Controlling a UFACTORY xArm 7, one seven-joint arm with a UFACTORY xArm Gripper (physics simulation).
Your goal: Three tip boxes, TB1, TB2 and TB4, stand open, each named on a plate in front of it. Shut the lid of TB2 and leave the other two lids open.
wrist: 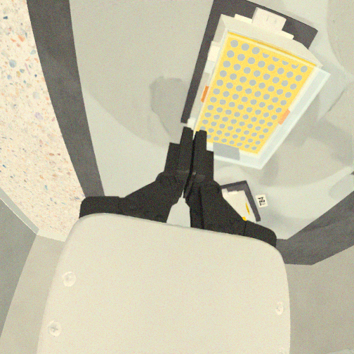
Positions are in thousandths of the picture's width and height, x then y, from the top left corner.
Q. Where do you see a light grey mat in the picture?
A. At 383,199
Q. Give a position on a clear lid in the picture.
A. At 725,258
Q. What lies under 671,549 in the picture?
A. A tip box.
